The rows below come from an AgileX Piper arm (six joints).
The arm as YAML. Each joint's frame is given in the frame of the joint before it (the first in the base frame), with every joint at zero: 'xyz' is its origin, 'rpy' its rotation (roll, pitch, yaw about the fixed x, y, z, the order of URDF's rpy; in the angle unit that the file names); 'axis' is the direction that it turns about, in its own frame. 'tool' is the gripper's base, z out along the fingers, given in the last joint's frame.
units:
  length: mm
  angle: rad
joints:
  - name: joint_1
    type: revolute
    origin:
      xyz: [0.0, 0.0, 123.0]
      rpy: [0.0, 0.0, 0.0]
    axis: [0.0, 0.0, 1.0]
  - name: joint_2
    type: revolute
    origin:
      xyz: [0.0, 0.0, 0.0]
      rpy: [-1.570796, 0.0, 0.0]
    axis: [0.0, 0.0, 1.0]
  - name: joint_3
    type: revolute
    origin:
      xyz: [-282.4, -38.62, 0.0]
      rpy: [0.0, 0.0, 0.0]
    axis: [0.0, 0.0, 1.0]
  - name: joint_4
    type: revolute
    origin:
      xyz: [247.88, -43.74, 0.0]
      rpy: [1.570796, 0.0, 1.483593]
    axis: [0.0, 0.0, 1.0]
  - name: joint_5
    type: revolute
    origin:
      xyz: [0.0, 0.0, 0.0]
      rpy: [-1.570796, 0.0, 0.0]
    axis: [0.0, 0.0, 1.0]
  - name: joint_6
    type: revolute
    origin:
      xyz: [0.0, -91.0, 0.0]
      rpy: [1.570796, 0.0, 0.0]
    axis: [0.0, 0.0, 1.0]
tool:
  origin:
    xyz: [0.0, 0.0, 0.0]
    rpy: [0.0, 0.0, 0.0]
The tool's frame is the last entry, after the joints.
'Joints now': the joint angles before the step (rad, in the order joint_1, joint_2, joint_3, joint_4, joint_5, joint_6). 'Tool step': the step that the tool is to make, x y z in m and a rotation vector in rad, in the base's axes. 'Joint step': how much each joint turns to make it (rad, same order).
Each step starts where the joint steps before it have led.
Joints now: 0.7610 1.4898 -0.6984 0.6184 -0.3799 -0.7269
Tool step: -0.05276 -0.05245 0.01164 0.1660 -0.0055 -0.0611
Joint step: 0.0001 -0.3001 0.2418 -0.0026 -0.0348 0.1428
